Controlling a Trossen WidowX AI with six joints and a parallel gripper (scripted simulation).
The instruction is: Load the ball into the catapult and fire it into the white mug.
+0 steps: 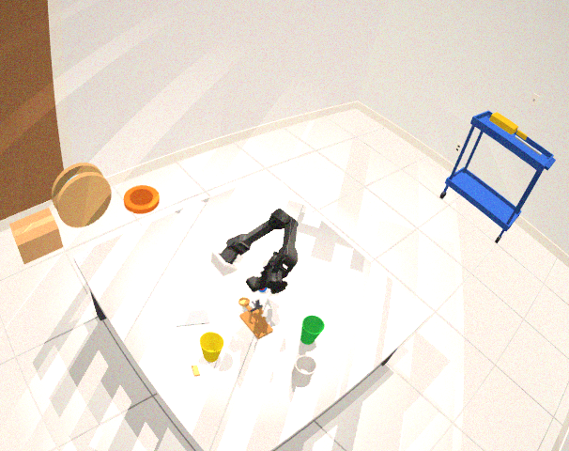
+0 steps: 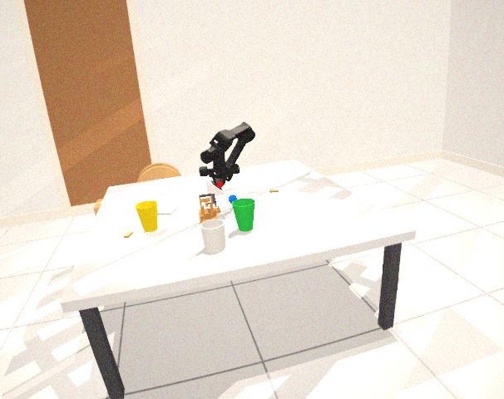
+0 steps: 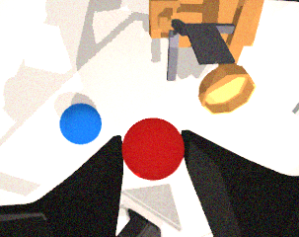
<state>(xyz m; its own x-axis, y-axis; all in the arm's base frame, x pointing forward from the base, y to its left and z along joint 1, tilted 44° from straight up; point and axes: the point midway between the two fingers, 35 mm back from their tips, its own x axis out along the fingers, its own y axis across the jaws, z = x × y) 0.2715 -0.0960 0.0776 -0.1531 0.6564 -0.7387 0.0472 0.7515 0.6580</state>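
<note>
The wooden catapult is 5 cm ahead of my gripper tip, 6 cm to the right of it and 6 cm below it. From my gripper tip the other things lie so: green cup 28 cm ahead, 5 cm to the left, 9 cm below; then blue ball 5 cm behind, 6 cm to the left, 9 cm below; then red ball 1 cm above.
</note>
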